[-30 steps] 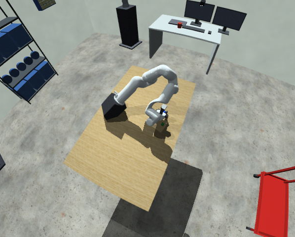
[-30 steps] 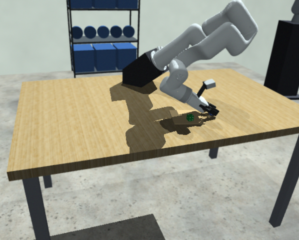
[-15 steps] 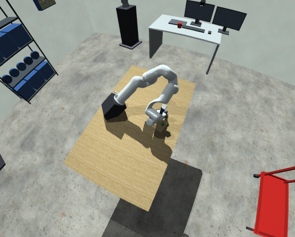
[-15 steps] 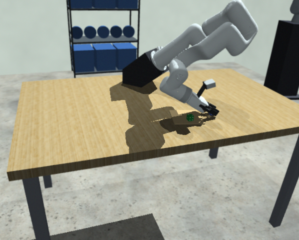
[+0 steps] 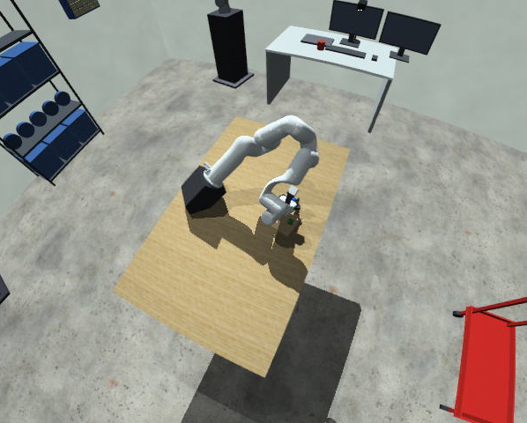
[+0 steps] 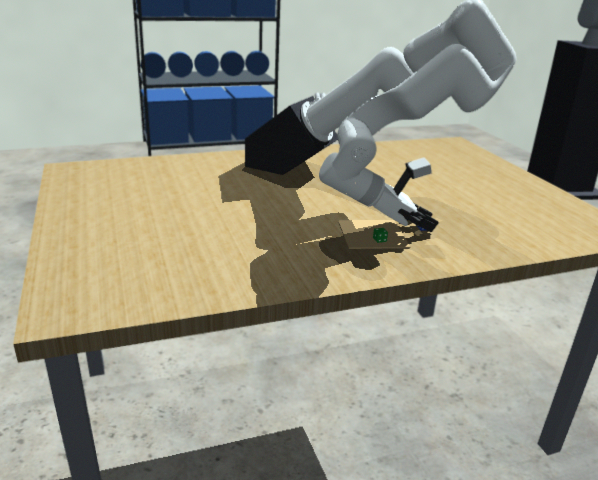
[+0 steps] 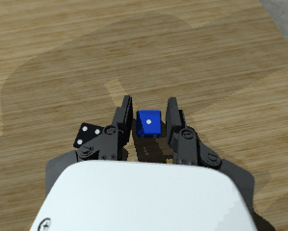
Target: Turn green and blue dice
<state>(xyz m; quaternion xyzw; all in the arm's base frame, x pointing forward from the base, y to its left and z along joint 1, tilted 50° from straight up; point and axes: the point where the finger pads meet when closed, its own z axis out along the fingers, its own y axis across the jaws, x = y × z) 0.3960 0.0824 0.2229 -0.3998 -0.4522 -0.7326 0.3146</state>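
Now: hand 10 mm above the blue die. Also, from my hand: black die: 60 mm behind, 20 mm to the right, 10 mm below; tan mat: 140 mm to the right, 20 mm below, 20 mm ahead; green die: 130 mm to the right, 60 mm ahead, 10 mm below.
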